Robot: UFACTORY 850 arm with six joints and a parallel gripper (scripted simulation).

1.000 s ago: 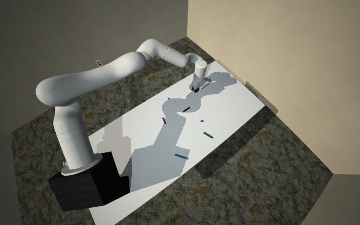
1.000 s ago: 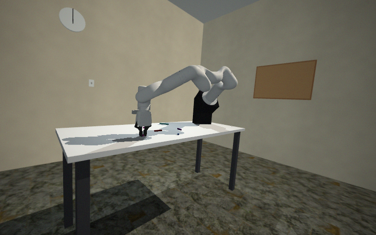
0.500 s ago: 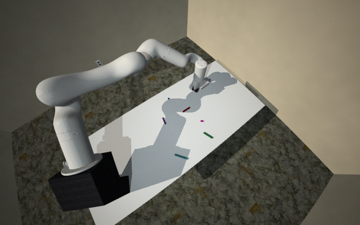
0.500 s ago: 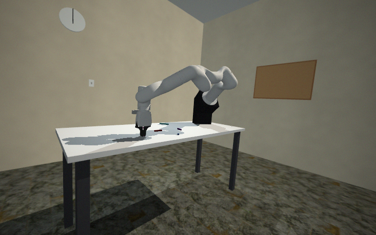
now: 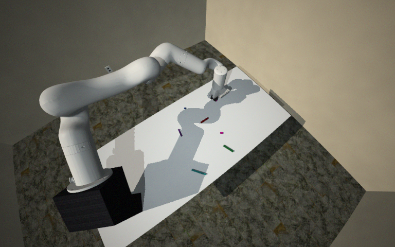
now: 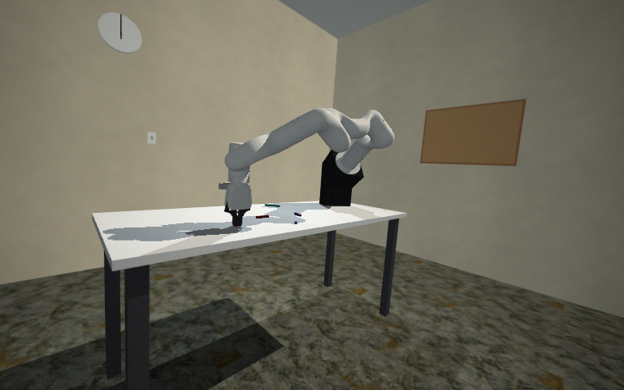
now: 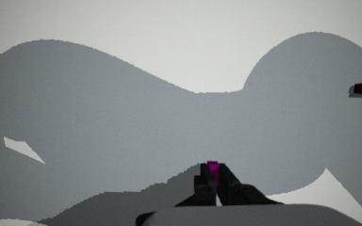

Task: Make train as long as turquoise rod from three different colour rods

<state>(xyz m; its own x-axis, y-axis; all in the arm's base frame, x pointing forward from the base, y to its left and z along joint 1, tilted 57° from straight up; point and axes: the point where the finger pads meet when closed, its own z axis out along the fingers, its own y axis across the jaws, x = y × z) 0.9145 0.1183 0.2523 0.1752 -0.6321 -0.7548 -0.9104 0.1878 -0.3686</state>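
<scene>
The blue rod lies 26 cm behind my hand, 4 cm to the left of it and 2 cm below it. Round my hand: red rod (17 cm behind, 13 cm to the right, 2 cm below); then green rod (13 cm behind, 40 cm to the right, 2 cm below); then purple rod (38 cm behind, 13 cm to the right, 2 cm below).
</scene>
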